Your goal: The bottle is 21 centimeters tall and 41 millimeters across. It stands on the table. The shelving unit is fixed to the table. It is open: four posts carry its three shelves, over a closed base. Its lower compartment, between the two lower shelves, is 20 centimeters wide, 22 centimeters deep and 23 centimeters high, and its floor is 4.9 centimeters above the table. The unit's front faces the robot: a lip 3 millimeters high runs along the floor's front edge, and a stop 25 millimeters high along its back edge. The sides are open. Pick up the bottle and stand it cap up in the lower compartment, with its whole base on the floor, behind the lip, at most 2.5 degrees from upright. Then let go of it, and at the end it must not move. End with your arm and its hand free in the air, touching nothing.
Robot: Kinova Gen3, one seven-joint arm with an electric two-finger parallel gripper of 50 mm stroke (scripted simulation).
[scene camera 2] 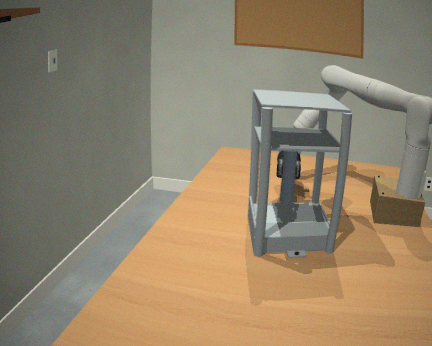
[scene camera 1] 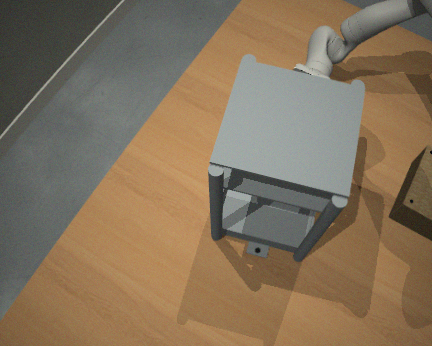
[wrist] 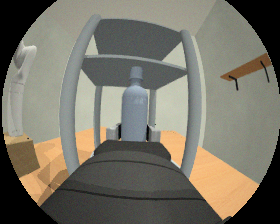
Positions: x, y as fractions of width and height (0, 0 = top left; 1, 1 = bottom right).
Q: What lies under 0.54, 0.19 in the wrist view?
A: A grey shelving unit.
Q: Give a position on a grey bottle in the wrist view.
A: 0.48, 0.50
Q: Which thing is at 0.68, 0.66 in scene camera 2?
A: A grey shelving unit.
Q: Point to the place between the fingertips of the gripper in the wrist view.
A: At 0.48, 0.58
